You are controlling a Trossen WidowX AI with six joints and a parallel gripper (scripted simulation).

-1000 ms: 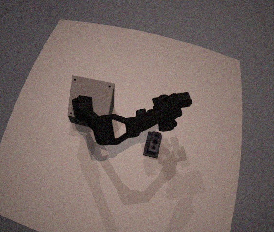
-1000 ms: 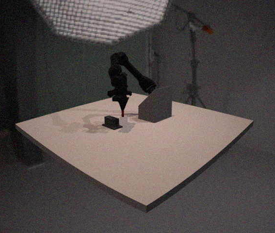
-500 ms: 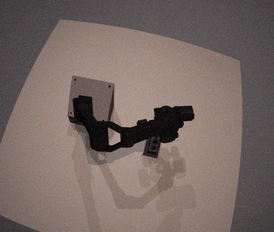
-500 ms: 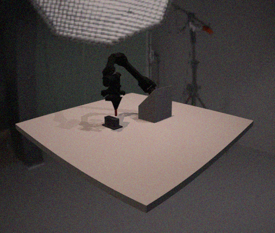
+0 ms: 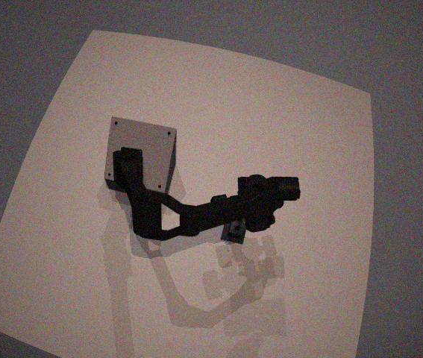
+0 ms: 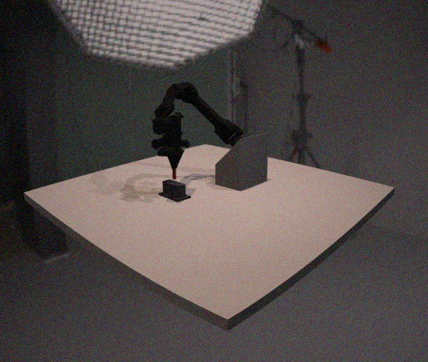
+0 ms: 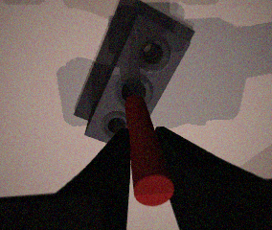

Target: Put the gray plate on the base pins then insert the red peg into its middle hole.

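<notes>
Now: the red peg right at my gripper tip. Also, from my gripper tip: dark pin base 110 mm below; then gray plate 70 mm below.
</notes>
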